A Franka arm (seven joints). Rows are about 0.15 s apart.
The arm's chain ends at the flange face. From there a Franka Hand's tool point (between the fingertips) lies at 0.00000 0.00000 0.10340 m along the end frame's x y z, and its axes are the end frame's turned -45 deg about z.
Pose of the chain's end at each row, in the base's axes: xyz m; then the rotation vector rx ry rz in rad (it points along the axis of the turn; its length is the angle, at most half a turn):
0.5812, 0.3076, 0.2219, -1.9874, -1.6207, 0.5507
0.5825, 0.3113, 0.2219, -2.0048, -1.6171, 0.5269
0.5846, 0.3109, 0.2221, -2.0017, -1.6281, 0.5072
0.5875, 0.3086, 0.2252, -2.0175, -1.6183, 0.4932
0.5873, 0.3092, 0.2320, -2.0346, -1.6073, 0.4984
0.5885, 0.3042, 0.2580, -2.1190, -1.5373, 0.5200
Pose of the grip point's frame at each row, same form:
0.5188, 0.3214, 0.1406, -1.1808, -2.1927, 0.2355
0.5217, 0.3261, 0.1396, -1.1996, -2.1993, 0.2171
0.5248, 0.3263, 0.1392, -1.1944, -2.2111, 0.1999
0.5287, 0.3249, 0.1417, -1.2133, -2.2102, 0.1889
0.5288, 0.3252, 0.1482, -1.2322, -2.2056, 0.1966
0.5312, 0.3196, 0.1734, -1.3316, -2.1695, 0.2280

